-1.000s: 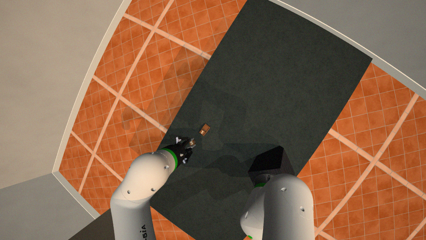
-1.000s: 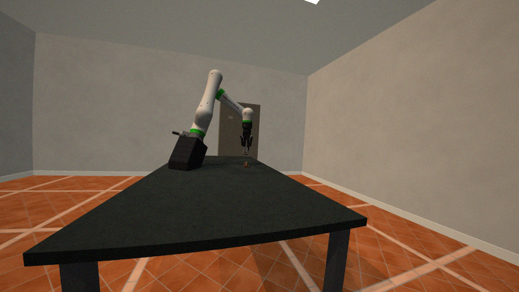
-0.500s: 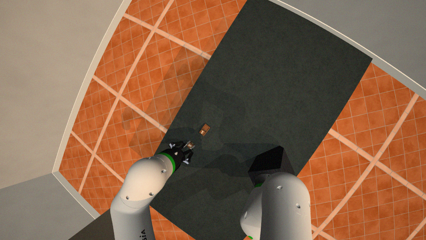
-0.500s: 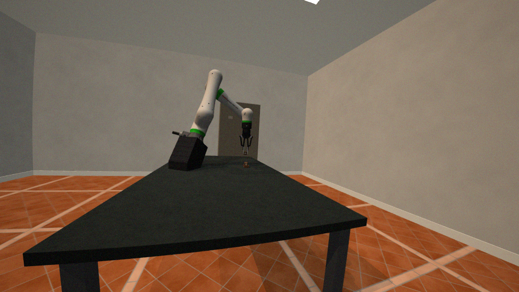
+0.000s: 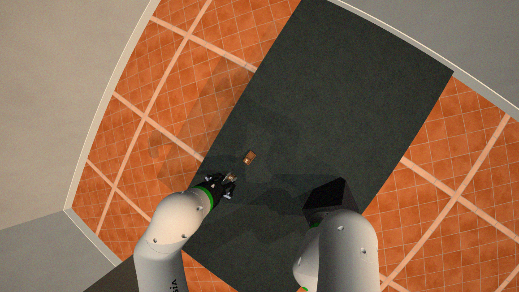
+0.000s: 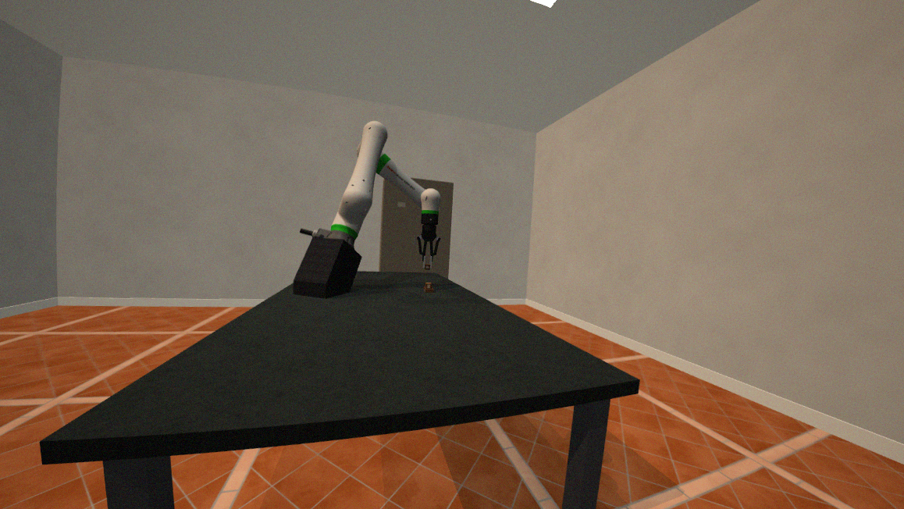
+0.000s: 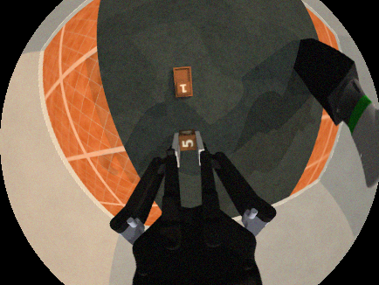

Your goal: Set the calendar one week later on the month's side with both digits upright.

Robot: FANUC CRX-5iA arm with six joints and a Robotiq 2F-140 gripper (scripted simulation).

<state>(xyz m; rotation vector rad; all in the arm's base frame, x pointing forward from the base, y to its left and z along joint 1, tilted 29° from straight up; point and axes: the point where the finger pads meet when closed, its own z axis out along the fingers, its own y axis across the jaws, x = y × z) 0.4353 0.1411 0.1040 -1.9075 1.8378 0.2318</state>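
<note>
My hand is 1 cm short of the brown tray, 11 cm to the left of it and 13 cm above it. Round my hand: brown cube: 3 cm below.
</note>
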